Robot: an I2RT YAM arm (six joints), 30 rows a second.
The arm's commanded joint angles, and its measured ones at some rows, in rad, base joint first. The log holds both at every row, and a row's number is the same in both.
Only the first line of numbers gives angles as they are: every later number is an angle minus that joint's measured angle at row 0.
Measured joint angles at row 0:
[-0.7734, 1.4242, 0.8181, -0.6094, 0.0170, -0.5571]
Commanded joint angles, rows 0 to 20:
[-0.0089, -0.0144, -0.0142, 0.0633, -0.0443, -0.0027]
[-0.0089, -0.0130, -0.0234, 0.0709, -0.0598, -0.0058]
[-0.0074, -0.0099, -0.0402, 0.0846, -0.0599, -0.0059]
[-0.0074, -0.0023, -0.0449, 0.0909, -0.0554, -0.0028]
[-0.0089, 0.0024, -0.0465, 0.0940, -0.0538, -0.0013]
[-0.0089, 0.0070, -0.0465, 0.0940, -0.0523, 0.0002]
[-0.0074, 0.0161, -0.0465, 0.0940, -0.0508, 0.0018]
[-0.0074, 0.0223, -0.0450, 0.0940, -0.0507, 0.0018]
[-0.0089, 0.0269, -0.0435, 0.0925, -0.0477, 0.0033]
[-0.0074, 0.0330, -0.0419, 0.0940, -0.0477, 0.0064]
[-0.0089, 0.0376, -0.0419, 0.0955, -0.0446, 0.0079]
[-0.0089, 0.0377, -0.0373, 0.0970, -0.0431, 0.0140]
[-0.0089, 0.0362, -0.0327, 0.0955, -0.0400, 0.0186]
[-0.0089, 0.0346, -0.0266, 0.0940, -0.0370, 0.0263]
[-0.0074, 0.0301, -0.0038, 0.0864, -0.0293, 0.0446]
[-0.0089, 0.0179, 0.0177, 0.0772, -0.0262, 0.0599]
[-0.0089, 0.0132, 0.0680, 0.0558, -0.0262, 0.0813]
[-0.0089, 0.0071, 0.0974, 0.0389, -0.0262, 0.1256]
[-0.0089, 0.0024, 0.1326, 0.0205, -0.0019, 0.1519]
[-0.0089, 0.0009, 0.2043, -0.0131, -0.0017, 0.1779]
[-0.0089, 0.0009, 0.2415, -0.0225, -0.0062, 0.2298]
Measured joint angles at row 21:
[-0.0035, 0.0332, 0.0488, 0.0107, -0.0290, 0.0747]
